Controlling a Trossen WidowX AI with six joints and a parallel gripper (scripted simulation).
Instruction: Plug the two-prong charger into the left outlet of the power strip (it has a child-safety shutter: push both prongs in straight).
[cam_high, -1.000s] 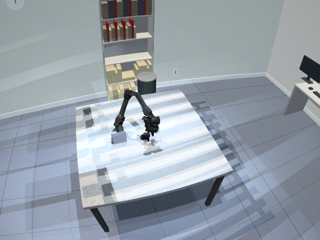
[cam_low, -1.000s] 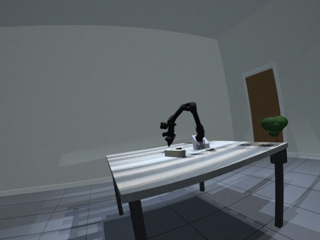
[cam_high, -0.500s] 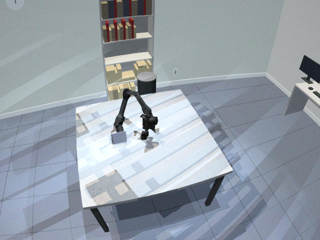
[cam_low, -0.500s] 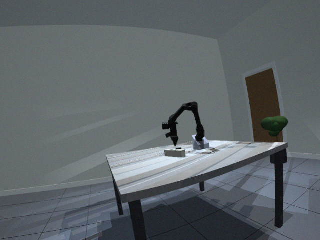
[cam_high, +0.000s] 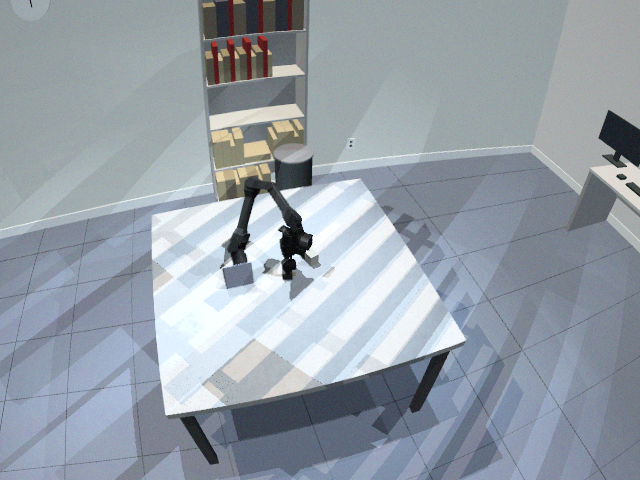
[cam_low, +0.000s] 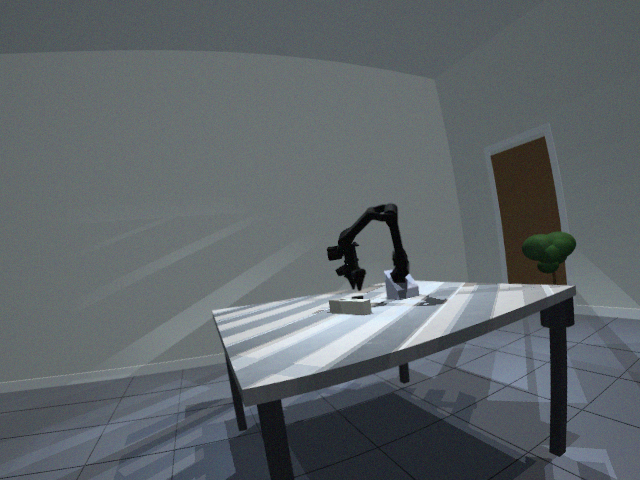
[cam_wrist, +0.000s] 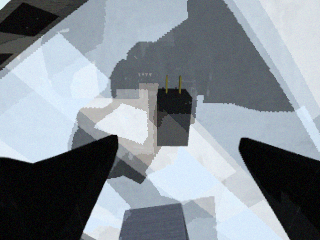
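The black two-prong charger lies 50 mm below my gripper tip and 20 mm ahead of it.
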